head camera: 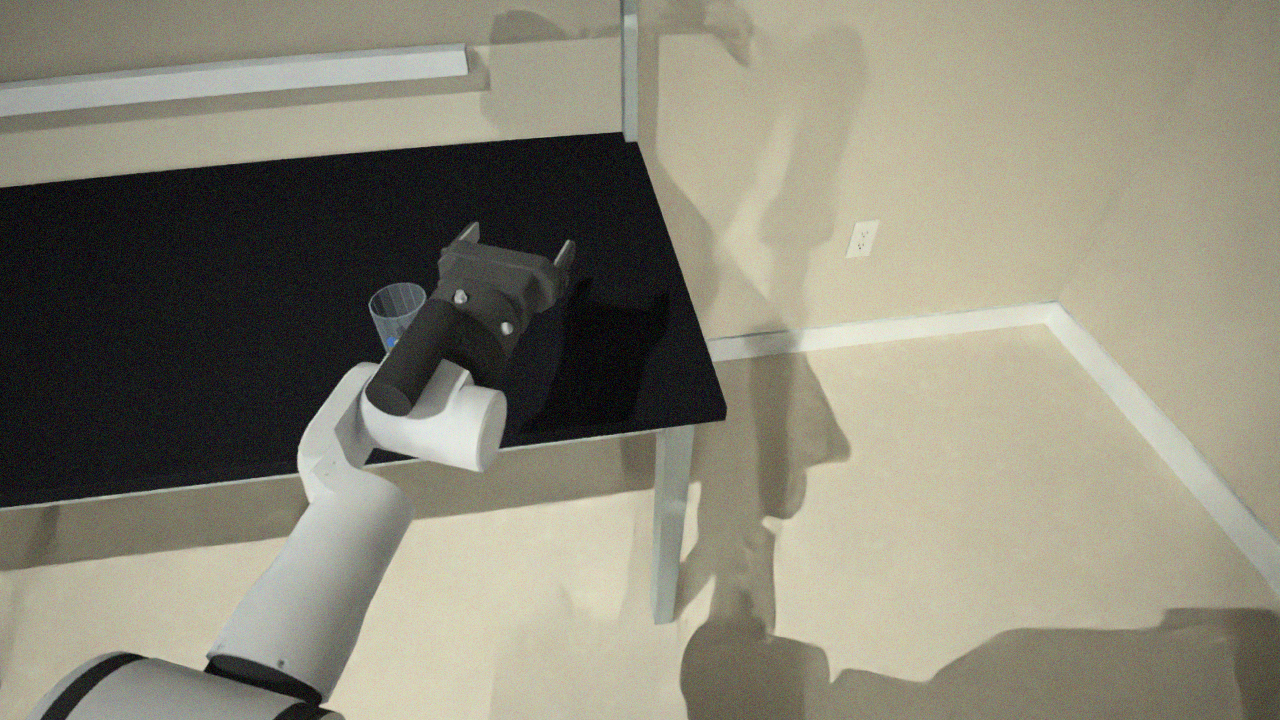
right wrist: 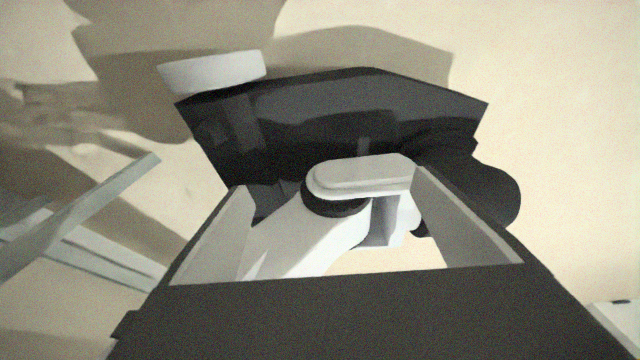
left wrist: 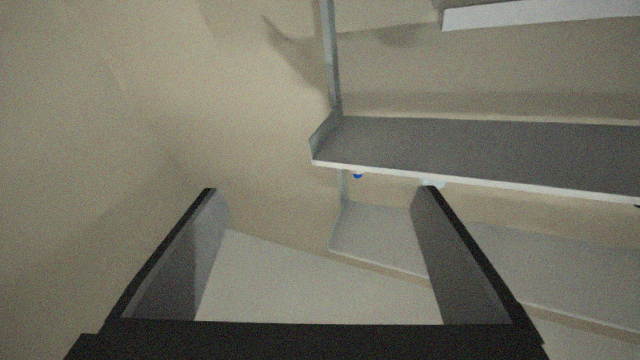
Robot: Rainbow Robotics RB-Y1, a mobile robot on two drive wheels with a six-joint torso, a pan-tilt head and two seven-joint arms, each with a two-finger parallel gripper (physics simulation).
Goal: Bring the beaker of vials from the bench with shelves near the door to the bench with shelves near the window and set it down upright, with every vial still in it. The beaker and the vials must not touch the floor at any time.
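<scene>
The clear beaker [head camera: 397, 308] stands upright on the black bench top [head camera: 179, 313] in the head camera. A bit of blue from the vials shows low in it; its lower part is hidden behind my left wrist, so I cannot count the vials. My left gripper [head camera: 521, 237] [left wrist: 317, 199] is open and empty, over the bench to the right of the beaker, with its fingers pointing away from it. My right gripper [right wrist: 328, 187] is open and empty, away from the bench top. The beaker does not show in either wrist view.
The bench's front right leg [head camera: 671, 528] and an upright post [head camera: 630, 71] stand at its right end. Shelves [left wrist: 475, 150] [left wrist: 380, 235] hang along the wall in the left wrist view. In the right wrist view, the robot's black base [right wrist: 310, 100] lies below, with pale bars [right wrist: 100, 200] at the left.
</scene>
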